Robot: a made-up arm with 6 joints.
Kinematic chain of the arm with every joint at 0, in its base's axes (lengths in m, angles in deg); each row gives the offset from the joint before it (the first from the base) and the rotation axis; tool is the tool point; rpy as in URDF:
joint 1: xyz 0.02 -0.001 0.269 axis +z
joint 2: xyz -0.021 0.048 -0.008 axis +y
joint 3: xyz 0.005 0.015 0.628 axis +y
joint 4: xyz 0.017 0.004 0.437 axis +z
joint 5: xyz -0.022 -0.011 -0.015 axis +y
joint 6: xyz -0.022 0 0.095 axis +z
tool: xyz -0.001 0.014 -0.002 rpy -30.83 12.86 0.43
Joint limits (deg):
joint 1: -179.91..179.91
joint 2: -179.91..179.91
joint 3: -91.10..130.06
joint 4: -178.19..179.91
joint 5: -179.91..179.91
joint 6: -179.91..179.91
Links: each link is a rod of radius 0.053 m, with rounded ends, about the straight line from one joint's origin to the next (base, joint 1, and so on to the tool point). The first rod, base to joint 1, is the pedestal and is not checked.
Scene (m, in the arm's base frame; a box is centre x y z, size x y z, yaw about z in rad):
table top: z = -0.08
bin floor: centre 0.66 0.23 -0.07 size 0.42 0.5 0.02 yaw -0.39
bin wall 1: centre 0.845 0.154 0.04 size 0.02 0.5 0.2 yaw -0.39
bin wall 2: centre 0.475 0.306 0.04 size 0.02 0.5 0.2 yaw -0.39
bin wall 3: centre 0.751 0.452 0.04 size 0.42 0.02 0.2 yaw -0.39
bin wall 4: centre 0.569 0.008 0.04 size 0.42 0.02 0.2 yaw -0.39
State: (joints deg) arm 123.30 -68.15 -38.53 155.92 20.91 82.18
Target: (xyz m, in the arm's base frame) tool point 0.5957 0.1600 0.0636
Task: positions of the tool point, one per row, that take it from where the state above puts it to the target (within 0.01 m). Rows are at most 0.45 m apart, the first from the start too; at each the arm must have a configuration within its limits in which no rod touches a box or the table.
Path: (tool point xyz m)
1: 0.3520 -0.9886 0.7603
2: 0.1164 -0.8248 1.0819
3: -0.0413 -0.5076 1.3007
4: -0.0620 -0.1189 1.3814
5: 0.0600 0.2384 1.3158
6: 0.2753 0.4762 1.1235
7: 0.5010 0.5531 0.8468
8: 0.6544 0.4835 0.5419
9: 0.6860 0.3273 0.2656
10: 0.5957 0.1600 0.0636

